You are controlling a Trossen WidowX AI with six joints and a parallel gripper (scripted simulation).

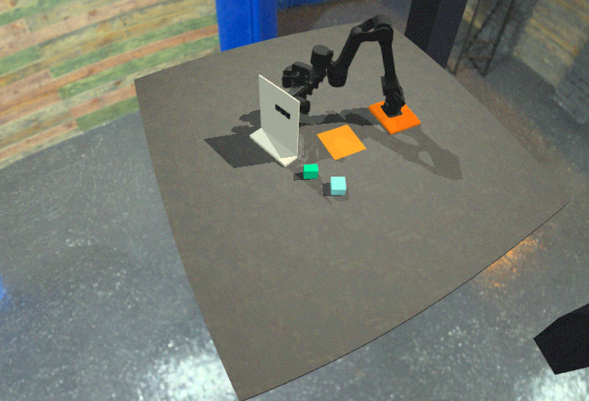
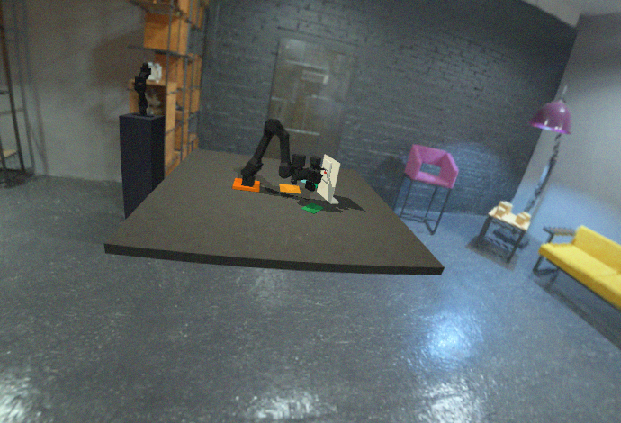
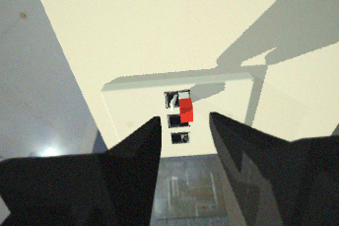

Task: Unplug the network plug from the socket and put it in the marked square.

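Now: gripper tip 20 mm short of the network plug and 10 mm to the right of it. Round my gripper tip: flat green patch (50 mm behind, 150 mm to the right, 150 mm below); then cream upright panel (40 mm ahead, 30 mm to the left, 50 mm below); then green cube (10 mm behind, 170 mm to the left, 140 mm below).
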